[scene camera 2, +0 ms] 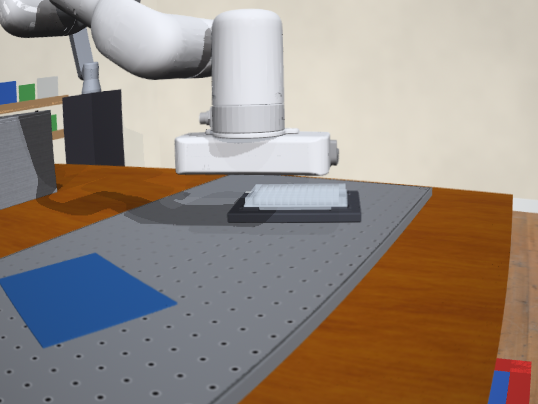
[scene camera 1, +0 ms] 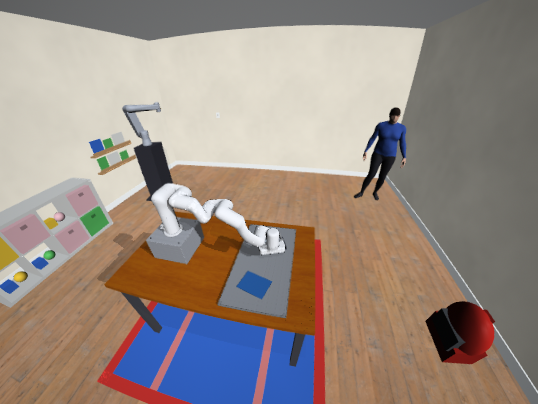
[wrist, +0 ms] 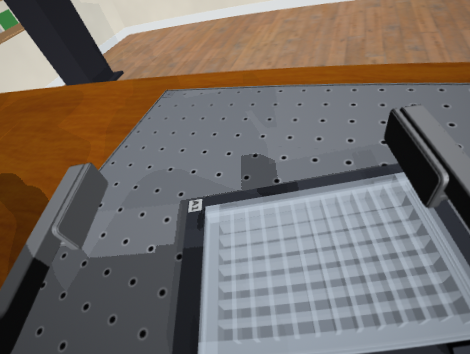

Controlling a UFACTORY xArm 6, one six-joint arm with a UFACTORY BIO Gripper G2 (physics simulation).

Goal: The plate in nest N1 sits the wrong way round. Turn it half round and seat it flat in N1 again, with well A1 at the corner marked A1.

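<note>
A clear well plate [scene camera 2: 300,195] [wrist: 320,270] lies in the dark nest [scene camera 2: 295,216] [wrist: 186,285] and looks level, its top above the rim. A white label marked A1 [wrist: 195,205] is on the nest's far left corner in the wrist view. No well mark on the plate can be made out, so I cannot tell which way round it sits. My gripper [wrist: 250,180] is open and empty. Its fingers are wide apart, one left of the nest and one over its right side. The gripper body [scene camera 1: 272,248] [scene camera 2: 254,155] is above the nest; its fingers are hidden in the scene views.
The nest stands on a grey perforated board [scene camera 1: 280,267] [scene camera 2: 235,295] on a wooden table [scene camera 1: 170,280] [scene camera 2: 400,300]. A flat blue square [scene camera 1: 254,285] [scene camera 2: 85,300] lies on the board, nearer scene camera 2. A person [scene camera 1: 390,142] stands beyond the table, near the wall.
</note>
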